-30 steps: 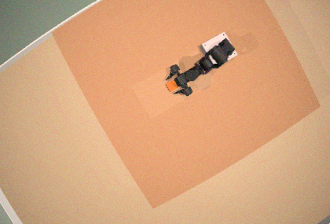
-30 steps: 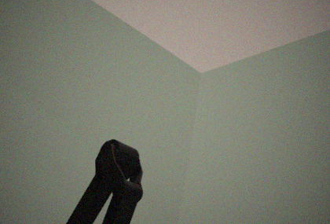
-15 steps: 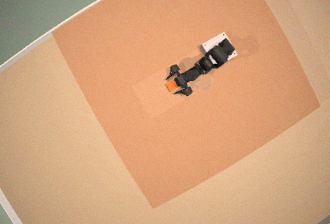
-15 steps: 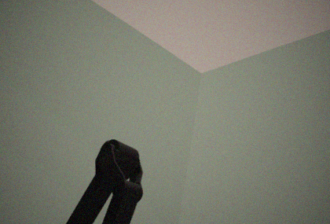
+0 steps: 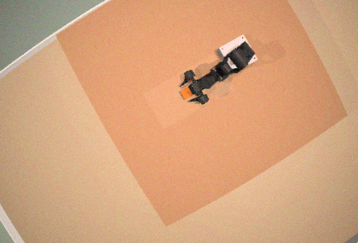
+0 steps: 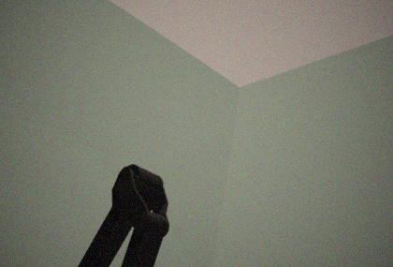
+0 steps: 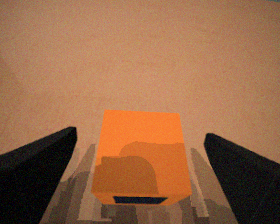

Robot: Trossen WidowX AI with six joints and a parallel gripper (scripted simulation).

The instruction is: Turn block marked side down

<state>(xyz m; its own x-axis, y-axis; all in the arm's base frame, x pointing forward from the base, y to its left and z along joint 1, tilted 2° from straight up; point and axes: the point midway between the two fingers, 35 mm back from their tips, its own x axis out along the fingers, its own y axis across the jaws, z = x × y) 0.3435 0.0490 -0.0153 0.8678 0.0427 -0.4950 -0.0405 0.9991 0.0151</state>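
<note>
Now: gripper tip 30 mm past the orange block and 10 mm above it.
</note>
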